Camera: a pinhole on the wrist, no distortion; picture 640 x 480 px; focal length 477.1 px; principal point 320.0 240.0 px. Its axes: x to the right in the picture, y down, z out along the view. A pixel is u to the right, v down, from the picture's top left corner.
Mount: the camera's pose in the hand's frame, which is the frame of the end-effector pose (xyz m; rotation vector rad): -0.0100 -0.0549 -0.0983 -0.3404 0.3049 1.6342
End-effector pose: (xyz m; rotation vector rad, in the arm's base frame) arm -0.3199 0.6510 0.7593 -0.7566 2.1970 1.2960
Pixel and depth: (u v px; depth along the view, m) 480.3 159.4 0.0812
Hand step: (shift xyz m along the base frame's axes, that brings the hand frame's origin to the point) -0.0051 -0.0290 0.0183
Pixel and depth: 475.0 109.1 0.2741
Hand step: -0.1146 0.1517 0.0064
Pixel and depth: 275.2 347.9 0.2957
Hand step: 0.0651 0.1946 -0.0065
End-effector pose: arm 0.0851 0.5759 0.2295 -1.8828 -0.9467 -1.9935
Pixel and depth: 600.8 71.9 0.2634
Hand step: 0.1735 -0.0870 0.1109
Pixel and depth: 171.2 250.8 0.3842
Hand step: 0.2372 0.1847 -0.0392
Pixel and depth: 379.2 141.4 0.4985
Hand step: 0.3797 0.0597 0.1112
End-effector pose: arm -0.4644 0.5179 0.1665 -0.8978 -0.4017 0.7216
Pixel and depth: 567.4 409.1 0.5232
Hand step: -0.4805 0.1438 -0.1619
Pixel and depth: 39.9 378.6 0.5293
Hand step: -0.3573 0.1138 0.4071
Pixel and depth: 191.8 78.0 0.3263
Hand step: -0.0759 0.2022 0.1351
